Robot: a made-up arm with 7 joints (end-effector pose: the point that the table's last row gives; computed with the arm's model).
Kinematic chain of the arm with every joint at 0, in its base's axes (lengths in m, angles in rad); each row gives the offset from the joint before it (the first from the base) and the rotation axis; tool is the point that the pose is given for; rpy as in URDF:
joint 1: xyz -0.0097 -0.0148 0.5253 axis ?
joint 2: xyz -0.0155 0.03 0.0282 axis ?
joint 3: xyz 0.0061 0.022 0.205 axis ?
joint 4: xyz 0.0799 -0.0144 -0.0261 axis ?
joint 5: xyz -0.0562 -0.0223 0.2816 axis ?
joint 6: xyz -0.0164 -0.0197 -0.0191 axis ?
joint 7: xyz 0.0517 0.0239 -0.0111 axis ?
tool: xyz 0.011 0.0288 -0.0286 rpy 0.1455 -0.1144 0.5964
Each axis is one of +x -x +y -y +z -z.
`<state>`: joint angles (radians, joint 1 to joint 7).
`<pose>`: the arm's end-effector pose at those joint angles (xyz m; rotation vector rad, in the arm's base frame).
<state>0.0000 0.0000 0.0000 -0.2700 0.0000 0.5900 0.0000</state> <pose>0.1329 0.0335 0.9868 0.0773 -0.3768 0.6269</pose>
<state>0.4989 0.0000 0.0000 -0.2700 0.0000 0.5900 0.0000</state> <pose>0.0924 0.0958 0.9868 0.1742 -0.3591 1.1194</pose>
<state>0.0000 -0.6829 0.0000 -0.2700 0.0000 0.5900 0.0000</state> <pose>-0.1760 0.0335 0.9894 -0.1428 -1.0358 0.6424</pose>
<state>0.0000 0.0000 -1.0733 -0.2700 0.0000 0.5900 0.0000</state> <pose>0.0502 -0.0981 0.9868 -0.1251 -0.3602 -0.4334</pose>
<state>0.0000 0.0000 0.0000 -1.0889 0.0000 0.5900 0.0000</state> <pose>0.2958 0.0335 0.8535 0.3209 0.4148 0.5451</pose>
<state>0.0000 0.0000 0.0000 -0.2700 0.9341 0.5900 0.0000</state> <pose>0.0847 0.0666 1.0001 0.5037 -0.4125 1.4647</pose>
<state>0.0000 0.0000 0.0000 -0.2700 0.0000 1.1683 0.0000</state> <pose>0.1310 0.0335 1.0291 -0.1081 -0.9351 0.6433</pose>
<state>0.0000 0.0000 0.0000 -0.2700 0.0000 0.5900 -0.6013</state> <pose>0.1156 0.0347 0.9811 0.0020 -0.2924 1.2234</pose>
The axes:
joint 1: +z
joint 2: +y
joint 3: +z
joint 4: -y
joint 5: +z
joint 6: -y
joint 7: -z

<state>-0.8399 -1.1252 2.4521 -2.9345 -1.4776 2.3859 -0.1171</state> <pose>0.1498 0.0515 0.3787 1.3595 -1.4677 -1.5860</pose>
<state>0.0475 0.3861 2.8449 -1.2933 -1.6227 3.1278 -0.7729</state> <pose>-0.2481 0.1167 0.9458 0.0990 2.0931 -0.4924</pose>
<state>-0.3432 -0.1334 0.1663 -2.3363 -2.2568 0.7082 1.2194</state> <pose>0.3218 -0.1151 0.6545 -2.4644 0.1545 -0.4403</pose>
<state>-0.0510 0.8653 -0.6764 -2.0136 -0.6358 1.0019 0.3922</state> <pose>0.1599 -0.2295 0.3927 -0.2743 1.8826 -0.5209</pose>
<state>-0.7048 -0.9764 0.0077 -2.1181 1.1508 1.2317 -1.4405</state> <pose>0.1054 -0.0440 0.8942 0.3382 -1.1593 1.7267</pose>
